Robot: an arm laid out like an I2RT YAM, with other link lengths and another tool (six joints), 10 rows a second.
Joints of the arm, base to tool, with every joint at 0 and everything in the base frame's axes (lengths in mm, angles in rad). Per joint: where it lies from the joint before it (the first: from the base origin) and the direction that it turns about. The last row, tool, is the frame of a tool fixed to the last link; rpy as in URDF.
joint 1: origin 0 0 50.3 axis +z
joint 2: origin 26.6 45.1 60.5 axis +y
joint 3: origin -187.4 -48.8 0 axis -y
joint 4: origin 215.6 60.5 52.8 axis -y
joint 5: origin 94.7 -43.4 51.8 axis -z
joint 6: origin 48.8 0 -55.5 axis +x
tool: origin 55 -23 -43 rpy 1.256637 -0.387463 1.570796
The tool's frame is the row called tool.
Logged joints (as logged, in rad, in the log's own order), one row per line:
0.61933 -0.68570 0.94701 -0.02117 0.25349 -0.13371
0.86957 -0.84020 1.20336 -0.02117 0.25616 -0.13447
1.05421 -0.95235 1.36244 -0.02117 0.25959 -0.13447
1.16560 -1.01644 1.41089 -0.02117 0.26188 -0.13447
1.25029 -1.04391 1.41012 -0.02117 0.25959 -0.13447
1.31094 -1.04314 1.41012 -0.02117 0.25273 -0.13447
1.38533 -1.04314 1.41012 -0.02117 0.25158 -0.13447
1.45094 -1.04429 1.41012 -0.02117 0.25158 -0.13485
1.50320 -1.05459 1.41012 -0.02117 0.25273 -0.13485
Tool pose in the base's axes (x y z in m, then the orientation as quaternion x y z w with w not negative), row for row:
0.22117 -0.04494 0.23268 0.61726 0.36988 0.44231 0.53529
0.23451 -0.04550 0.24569 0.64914 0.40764 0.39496 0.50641
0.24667 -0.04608 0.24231 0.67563 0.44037 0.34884 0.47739
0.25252 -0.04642 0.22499 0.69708 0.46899 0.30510 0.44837
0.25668 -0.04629 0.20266 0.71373 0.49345 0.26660 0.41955
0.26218 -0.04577 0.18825 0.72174 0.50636 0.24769 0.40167
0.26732 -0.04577 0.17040 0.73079 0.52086 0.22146 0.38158
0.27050 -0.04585 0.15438 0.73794 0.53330 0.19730 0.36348
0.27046 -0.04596 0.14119 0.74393 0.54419 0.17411 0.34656
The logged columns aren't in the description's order. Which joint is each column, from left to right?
Columns, left to right: joint 2, joint 4, joint 3, joint 1, joint 5, joint 6.
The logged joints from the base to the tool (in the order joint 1, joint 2, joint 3, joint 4, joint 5, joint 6), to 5 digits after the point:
-0.02117 0.61933 0.94701 -0.68570 0.25349 -0.13371
-0.02117 0.86957 1.20336 -0.84020 0.25616 -0.13447
-0.02117 1.05421 1.36244 -0.95235 0.25959 -0.13447
-0.02117 1.16560 1.41089 -1.01644 0.26188 -0.13447
-0.02117 1.25029 1.41012 -1.04391 0.25959 -0.13447
-0.02117 1.31094 1.41012 -1.04314 0.25273 -0.13447
-0.02117 1.38533 1.41012 -1.04314 0.25158 -0.13447
-0.02117 1.45094 1.41012 -1.04429 0.25158 -0.13485
-0.02117 1.50320 1.41012 -1.05459 0.25273 -0.13485

